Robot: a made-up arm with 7 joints. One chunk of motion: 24 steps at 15 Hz.
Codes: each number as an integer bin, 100 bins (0 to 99) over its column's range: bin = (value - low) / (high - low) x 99, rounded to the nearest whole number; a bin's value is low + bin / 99 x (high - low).
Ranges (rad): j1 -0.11..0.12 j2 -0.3..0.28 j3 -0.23..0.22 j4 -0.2..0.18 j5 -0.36..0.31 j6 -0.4..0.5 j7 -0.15..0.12
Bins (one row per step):
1: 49 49 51 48 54 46 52
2: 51 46 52 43 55 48 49
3: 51 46 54 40 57 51 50
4: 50 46 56 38 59 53 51
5: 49 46 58 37 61 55 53
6: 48 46 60 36 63 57 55
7: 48 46 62 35 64 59 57
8: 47 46 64 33 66 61 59
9: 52 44 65 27 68 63 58
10: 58 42 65 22 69 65 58
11: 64 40 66 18 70 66 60
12: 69 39 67 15 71 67 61
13: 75 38 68 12 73 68 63
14: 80 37 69 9 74 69 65
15: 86 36 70 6 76 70 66
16: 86 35 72 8 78 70 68
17: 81 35 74 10 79 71 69
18: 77 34 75 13 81 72 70
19: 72 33 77 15 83 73 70
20: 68 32 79 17 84 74 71
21: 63 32 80 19 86 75 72
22: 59 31 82 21 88 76 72
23: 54 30 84 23 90 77 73
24: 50 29 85 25 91 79 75
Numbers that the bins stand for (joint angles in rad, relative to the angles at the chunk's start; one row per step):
1: 0.0038 -0.0129 0.0018 -0.0158 0.0055 0.0182 -0.0082
2: 0.0085 -0.0305 0.0064 -0.0349 0.0122 0.0364 -0.0164
3: 0.0085 -0.0305 0.0155 -0.0465 0.0258 0.0636 -0.0136
4: 0.0062 -0.0305 0.0245 -0.0541 0.0393 0.0818 -0.0109
5: 0.0038 -0.0305 0.0336 -0.0580 0.0528 0.1000 -0.0055
6: 0.0015 -0.0305 0.0427 -0.0618 0.0664 0.1182 0.0000
7: 0.0015 -0.0305 0.0518 -0.0657 0.0731 0.1364 0.0055
8: -0.0008 -0.0305 0.0609 -0.0733 0.0867 0.1545 0.0109
9: 0.0108 -0.0422 0.0655 -0.0964 0.1002 0.1727 0.0082
10: 0.0247 -0.0539 0.0655 -0.1156 0.1070 0.1909 0.0082
11: 0.0387 -0.0657 0.0700 -0.1309 0.1137 0.2000 0.0136
12: 0.0503 -0.0715 0.0745 -0.1424 0.1205 0.2091 0.0164
13: 0.0642 -0.0774 0.0791 -0.1539 0.1340 0.2182 0.0218
14: 0.0759 -0.0832 0.0836 -0.1655 0.1408 0.2273 0.0273
15: 0.0898 -0.0891 0.0882 -0.1770 0.1543 0.2364 0.0300
16: 0.0898 -0.0949 0.0973 -0.1693 0.1679 0.2364 0.0355
17: 0.0782 -0.0949 0.1064 -0.1616 0.1746 0.2455 0.0382
18: 0.0689 -0.1008 0.1109 -0.1501 0.1882 0.2545 0.0409
19: 0.0573 -0.1067 0.1200 -0.1424 0.2017 0.2636 0.0409
20: 0.0480 -0.1125 0.1291 -0.1347 0.2085 0.2727 0.0436
21: 0.0364 -0.1125 0.1336 -0.1271 0.2220 0.2818 0.0464
22: 0.0271 -0.1184 0.1427 -0.1194 0.2356 0.2909 0.0464
23: 0.0155 -0.1242 0.1518 -0.1117 0.2491 0.3000 0.0491
24: 0.0062 -0.1301 0.1564 -0.1040 0.2559 0.3182 0.0545

